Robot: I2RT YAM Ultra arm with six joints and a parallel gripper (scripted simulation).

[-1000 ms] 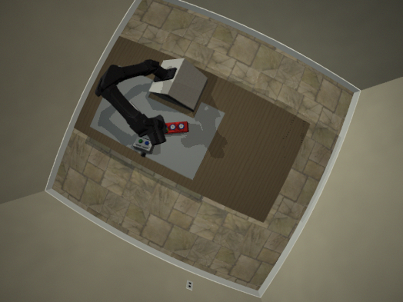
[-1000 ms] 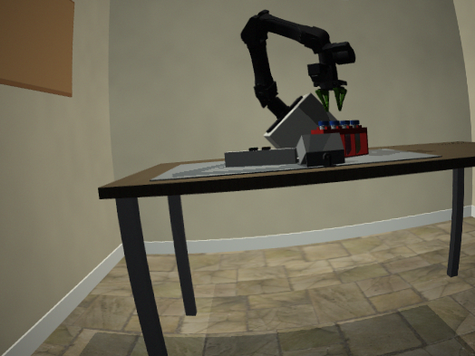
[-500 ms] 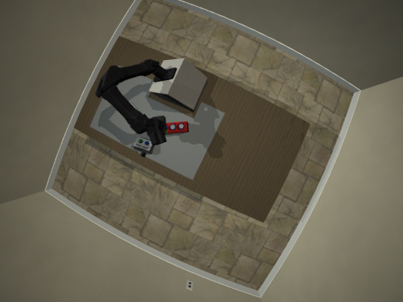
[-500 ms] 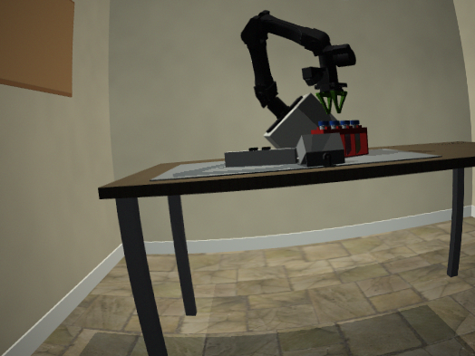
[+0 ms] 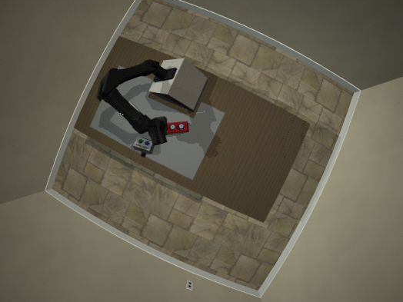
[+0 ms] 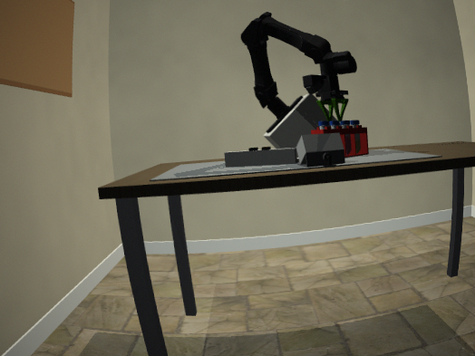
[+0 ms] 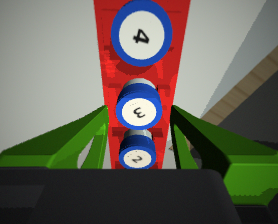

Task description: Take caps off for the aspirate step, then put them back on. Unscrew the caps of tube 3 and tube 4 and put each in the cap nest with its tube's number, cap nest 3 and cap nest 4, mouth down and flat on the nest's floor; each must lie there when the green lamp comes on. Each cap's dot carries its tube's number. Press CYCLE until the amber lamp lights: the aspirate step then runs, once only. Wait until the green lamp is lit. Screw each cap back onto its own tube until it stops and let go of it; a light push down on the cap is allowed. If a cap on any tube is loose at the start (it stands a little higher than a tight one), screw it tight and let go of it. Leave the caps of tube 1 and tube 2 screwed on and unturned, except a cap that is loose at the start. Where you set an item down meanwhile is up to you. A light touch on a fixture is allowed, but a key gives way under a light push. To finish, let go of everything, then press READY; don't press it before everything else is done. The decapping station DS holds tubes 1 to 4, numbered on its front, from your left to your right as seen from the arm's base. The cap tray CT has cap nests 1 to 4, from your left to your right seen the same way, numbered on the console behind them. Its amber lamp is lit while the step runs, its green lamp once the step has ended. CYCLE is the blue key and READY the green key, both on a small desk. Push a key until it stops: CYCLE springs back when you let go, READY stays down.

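Now: hand 1 cm above the cap 3. Also, from my hand: cap 1 (10 cm to the left, 4 cm behind, 1 cm below); then cap 4 (5 cm to the right, 2 cm ahead, 1 cm below); then cap 2 (5 cm to the left, 2 cm behind, 1 cm below).
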